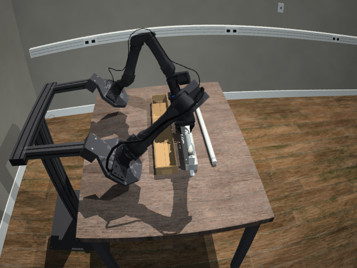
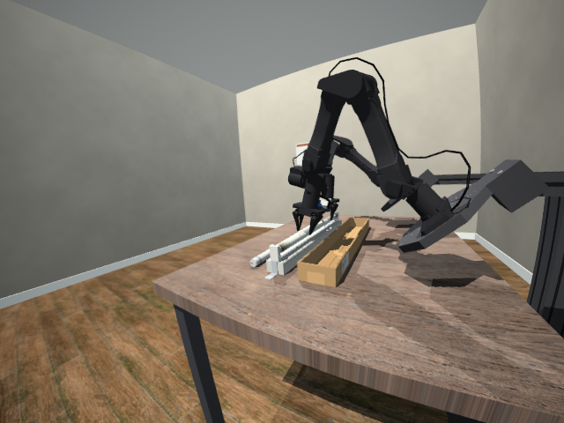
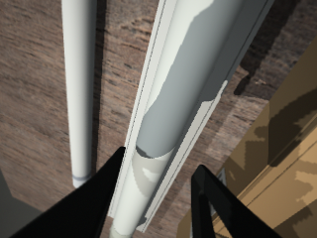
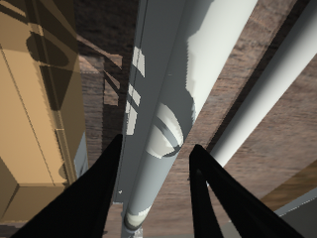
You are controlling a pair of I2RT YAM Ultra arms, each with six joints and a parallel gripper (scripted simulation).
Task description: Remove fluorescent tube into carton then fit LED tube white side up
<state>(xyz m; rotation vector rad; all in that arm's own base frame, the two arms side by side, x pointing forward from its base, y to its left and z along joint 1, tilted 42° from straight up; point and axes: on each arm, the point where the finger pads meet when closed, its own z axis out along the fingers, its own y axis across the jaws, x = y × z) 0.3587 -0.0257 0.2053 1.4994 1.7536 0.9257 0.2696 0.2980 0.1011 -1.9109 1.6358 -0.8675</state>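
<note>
Right now my right hand is 12 cm to the right of the old fluorescent tube, 3 cm short of it and 2 cm above it. Also, from my right hand: light fixture: 12 cm to the left, 3 cm below, 3 cm ahead; carton: 13 cm to the left, 10 cm behind, 6 cm below; LED tube: 13 cm ahead, 11 cm to the left, 7 cm below.
My left gripper is now 1 cm past the old fluorescent tube, 12 cm to the left of it and 2 cm above it. Also, from my left hand: light fixture (1 cm behind, 12 cm to the right, 3 cm below); then carton (13 cm behind, 11 cm to the right, 6 cm below); then LED tube (10 cm ahead, 13 cm to the right, 7 cm below).
</note>
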